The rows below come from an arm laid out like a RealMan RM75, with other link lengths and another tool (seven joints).
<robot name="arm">
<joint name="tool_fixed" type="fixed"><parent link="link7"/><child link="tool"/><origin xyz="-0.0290 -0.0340 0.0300" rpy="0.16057 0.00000 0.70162"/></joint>
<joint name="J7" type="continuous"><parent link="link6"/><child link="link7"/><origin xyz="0.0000 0.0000 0.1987"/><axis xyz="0 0 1"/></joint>
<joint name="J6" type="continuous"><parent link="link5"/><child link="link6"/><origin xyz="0.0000 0.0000 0.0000"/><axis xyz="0 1 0"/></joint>
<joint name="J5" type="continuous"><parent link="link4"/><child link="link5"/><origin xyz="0.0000 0.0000 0.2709"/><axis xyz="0 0 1"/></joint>
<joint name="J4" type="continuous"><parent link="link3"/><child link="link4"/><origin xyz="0.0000 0.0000 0.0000"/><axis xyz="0 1 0"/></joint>
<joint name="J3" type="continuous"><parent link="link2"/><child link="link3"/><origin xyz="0.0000 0.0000 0.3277"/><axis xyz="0 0 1"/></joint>
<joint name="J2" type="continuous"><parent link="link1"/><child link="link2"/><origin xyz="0.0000 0.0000 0.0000"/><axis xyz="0 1 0"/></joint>
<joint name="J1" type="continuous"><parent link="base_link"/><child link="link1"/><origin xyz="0.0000 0.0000 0.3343"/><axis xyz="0 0 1"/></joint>
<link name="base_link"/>
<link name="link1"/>
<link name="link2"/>
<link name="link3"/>
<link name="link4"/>
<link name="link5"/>
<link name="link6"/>
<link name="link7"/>
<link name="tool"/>
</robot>
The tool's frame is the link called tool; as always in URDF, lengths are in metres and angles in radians. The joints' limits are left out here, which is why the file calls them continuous.
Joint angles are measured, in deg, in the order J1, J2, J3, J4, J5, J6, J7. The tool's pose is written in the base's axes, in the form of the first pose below.
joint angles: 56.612 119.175 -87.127 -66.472 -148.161 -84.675 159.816
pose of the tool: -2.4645 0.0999 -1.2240 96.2 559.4 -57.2
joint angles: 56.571 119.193 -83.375 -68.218 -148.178 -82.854 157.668
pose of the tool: -2.5087 0.1684 -1.1877 78.9 574.2 -39.4
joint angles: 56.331 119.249 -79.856 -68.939 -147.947 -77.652 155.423
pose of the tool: -2.5552 0.2794 -1.1446 61.7 596.6 -19.7
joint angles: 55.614 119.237 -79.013 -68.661 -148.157 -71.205 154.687
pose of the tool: -2.5680 0.3825 -1.1100 54.6 615.7 -7.1
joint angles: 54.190 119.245 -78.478 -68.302 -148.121 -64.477 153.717
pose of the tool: -2.5737 0.4840 -1.0797 54.7 632.2 6.3
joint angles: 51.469 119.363 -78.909 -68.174 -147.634 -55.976 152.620
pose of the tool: -2.5720 0.6011 -1.0430 61.4 646.1 20.7
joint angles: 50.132 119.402 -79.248 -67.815 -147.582 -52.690 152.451
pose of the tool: -2.5664 0.6429 -1.0378 70.0 650.3 25.2
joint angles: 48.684 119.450 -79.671 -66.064 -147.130 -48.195 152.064
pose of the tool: -2.5630 0.6890 -1.0442 86.1 656.1 26.8
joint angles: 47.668 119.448 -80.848 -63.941 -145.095 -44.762 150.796
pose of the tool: -2.5773 0.7030 -1.0542 98.2 657.0 18.6
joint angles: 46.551 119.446 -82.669 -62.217 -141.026 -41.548 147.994
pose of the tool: -2.6103 0.7061 -1.0567 104.0 653.6 6.2
